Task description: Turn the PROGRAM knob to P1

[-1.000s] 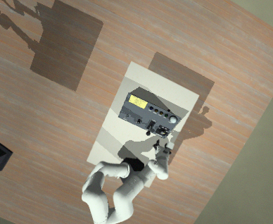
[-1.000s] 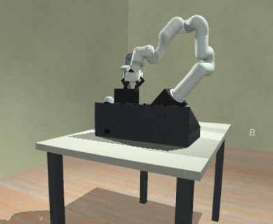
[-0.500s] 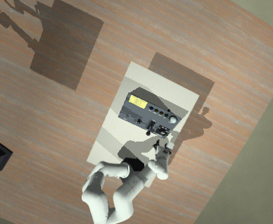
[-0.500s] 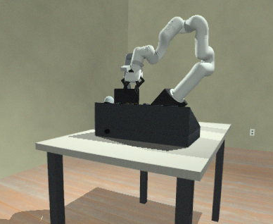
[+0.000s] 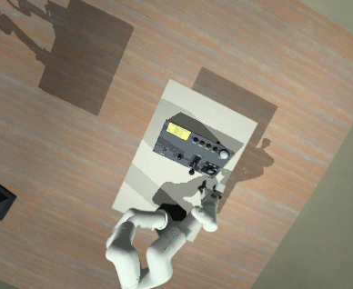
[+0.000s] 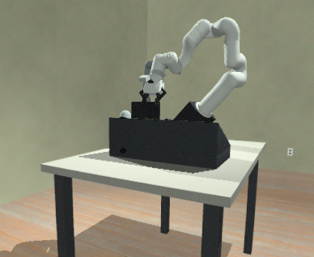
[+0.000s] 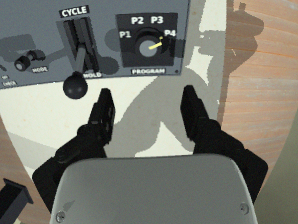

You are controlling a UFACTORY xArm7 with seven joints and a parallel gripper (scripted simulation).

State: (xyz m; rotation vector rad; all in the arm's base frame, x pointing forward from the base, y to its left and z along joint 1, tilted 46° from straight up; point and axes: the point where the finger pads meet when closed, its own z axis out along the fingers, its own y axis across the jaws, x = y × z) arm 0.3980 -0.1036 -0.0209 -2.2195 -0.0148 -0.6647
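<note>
My gripper is now 10 mm short of the cycle lever, 120 mm to the right of it and 120 mm above it. Round my hand: dark grey console 60 mm ahead, 190 mm to the left, 150 mm below; then small knob 10 mm ahead, 240 mm to the left, 130 mm below.
</note>
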